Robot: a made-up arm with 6 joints.
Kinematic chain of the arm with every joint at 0, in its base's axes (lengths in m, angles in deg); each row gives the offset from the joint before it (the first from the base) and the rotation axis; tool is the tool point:
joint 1: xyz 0 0 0.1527 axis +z
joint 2: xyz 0 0.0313 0 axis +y
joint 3: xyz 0 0 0.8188 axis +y
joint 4: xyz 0 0 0.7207 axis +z
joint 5: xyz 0 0 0 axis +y
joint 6: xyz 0 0 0.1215 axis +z
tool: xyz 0 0 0
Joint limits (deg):
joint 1: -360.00..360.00
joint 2: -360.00..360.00
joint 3: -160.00..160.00
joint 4: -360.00..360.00
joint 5: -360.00..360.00
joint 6: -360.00..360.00
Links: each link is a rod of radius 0.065 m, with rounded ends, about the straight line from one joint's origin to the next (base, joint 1, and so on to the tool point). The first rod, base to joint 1, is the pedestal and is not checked.
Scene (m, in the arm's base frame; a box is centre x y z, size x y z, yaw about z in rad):
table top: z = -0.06
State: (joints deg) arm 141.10 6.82 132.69 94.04 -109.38 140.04
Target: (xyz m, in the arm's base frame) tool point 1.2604 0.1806 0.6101
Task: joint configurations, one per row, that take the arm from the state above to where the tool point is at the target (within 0.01 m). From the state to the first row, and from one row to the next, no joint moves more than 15 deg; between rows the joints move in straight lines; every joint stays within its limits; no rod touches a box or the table.
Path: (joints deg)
1: 147.27 -7.68 121.63 92.26 -108.44 140.04
2: 153.44 -22.19 110.56 90.47 -107.50 140.04
3: 159.61 -36.69 99.50 88.69 -106.56 140.04
4: 165.78 -51.20 88.44 86.91 -105.62 140.04
5: 171.95 -65.70 77.38 85.13 -104.68 140.04
6: 178.12 -80.20 66.31 83.34 -103.74 140.04
7: 184.29 -94.71 55.25 81.56 -102.80 140.04

